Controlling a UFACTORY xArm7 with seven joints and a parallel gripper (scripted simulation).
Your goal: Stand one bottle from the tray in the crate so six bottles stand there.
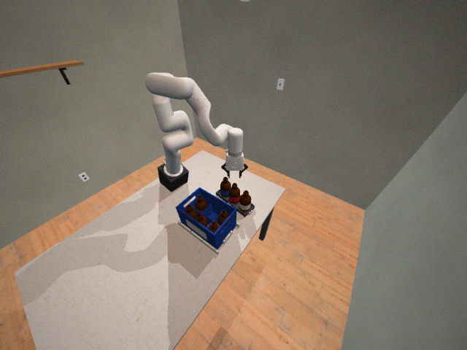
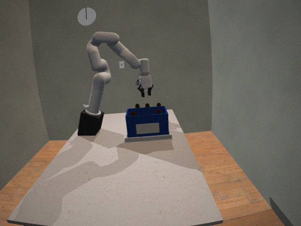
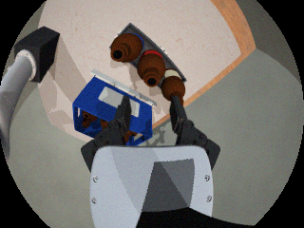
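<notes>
The dark tray lies 1 cm ahead of my hand and 23 cm below it. From my hand the other things lie so: blue crate (3 cm behind, 25 cm to the right, 16 cm below).
</notes>
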